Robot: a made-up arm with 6 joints. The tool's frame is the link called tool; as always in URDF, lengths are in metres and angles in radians. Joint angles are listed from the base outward. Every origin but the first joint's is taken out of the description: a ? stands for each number. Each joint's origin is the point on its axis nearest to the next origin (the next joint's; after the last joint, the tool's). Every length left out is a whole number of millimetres.
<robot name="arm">
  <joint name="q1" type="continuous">
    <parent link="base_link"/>
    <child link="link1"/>
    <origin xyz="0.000 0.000 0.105" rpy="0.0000 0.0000 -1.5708"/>
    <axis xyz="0 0 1"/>
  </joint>
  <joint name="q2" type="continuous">
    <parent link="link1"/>
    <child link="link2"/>
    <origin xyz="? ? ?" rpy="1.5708 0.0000 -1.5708"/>
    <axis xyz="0 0 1"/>
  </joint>
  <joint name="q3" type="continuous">
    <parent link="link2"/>
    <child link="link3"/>
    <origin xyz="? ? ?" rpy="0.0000 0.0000 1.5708"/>
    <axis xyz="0 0 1"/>
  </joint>
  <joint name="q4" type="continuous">
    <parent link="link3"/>
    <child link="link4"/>
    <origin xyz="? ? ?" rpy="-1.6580 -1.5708 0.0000"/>
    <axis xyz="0 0 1"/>
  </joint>
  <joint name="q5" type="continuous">
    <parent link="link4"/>
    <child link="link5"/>
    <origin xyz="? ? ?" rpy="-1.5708 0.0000 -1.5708"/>
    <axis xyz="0 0 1"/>
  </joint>
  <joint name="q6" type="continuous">
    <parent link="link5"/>
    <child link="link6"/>
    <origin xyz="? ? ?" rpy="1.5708 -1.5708 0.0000"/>
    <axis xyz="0 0 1"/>
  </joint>
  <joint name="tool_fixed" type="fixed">
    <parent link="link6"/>
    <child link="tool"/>
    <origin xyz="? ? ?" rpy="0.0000 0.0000 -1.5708"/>
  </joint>
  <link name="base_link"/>
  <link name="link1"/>
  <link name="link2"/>
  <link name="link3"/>
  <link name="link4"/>
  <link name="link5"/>
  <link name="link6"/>
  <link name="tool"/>
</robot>
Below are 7 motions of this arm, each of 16 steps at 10 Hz.
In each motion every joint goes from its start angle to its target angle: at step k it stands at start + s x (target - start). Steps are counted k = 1, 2, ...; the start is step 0. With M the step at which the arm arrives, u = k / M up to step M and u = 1 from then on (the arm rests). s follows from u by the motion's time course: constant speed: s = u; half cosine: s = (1 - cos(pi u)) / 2; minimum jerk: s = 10 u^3 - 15 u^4 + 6 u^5.
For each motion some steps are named. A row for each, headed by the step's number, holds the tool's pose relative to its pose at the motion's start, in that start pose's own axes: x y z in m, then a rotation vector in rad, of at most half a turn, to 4 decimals.
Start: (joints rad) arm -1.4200 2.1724 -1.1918 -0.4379 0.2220 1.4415
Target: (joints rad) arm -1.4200 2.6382 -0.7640 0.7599 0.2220 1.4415
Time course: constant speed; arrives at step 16
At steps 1, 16:
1: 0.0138 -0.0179 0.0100 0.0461 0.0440 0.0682
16: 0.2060 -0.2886 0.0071 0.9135 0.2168 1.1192

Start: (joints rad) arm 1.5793 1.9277 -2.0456 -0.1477 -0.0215 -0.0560
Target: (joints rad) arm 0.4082 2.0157 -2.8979 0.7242 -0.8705 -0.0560
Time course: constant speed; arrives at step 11
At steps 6, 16:
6: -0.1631 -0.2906 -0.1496 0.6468 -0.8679 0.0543
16: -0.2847 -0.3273 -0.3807 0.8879 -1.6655 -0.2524

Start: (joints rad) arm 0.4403 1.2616 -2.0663 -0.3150 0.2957 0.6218
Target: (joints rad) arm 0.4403 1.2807 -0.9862 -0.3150 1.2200 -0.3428
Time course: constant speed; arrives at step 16
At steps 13, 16:
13: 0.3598 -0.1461 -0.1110 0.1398 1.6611 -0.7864
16: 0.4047 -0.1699 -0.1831 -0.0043 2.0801 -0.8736

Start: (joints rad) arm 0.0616 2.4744 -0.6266 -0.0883 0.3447 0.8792
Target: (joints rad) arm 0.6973 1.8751 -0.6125 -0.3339 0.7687 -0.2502
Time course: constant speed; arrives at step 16
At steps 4, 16:
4: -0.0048 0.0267 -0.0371 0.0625 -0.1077 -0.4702
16: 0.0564 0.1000 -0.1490 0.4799 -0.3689 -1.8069

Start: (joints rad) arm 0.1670 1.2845 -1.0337 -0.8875 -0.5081 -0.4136
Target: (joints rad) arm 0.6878 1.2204 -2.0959 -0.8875 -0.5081 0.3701
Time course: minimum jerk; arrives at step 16
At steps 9, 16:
9: -0.2056 -0.2394 -0.0335 0.4321 -0.6223 0.3511
16: -0.2829 -0.3630 -0.1667 0.6043 -1.0932 0.6085

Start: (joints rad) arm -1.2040 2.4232 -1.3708 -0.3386 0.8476 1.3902
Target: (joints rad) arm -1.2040 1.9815 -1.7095 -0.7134 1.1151 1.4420
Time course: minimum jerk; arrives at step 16
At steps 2, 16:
2: -0.0024 0.0017 -0.0043 -0.0061 -0.0085 0.0000
16: -0.1176 -0.0055 -0.3098 -0.3344 -0.5669 0.1782

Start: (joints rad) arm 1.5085 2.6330 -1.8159 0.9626 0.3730 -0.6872
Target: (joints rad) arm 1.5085 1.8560 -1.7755 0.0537 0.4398 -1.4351
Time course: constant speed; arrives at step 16
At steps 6, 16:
6: -0.0986 0.0476 -0.0934 0.0887 -0.1582 -0.6677
16: -0.1976 0.1199 -0.3011 0.5743 -0.3184 -1.6613

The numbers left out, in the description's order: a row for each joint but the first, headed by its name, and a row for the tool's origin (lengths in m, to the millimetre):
q2: 0.000 0.000 0.000
q3: 0.188 0.026 0.000
q4: 0.061 0.346 0.000
q5: 0.000 0.000 0.000
q6: 0.000 -0.087 0.000
tool: 0.000 0.000 0.000

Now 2 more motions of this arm.
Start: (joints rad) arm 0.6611 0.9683 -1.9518 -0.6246 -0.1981 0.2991
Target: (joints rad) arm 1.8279 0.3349 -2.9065 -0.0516 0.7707 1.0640
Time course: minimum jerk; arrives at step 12
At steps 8, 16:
8: -0.1569 -0.3986 -0.2909 0.0078 -0.5948 1.9702
16: -0.0330 -0.4805 -0.4026 -0.1354 -0.7808 2.4463

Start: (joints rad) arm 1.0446 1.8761 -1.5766 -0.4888 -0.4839 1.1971
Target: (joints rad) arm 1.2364 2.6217 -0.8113 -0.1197 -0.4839 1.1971
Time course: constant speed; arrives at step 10
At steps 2, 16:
2: 0.1152 -0.0761 -0.0291 0.1955 0.2031 0.1292
16: 0.3862 -0.2056 -0.4244 1.1412 0.9236 0.3711

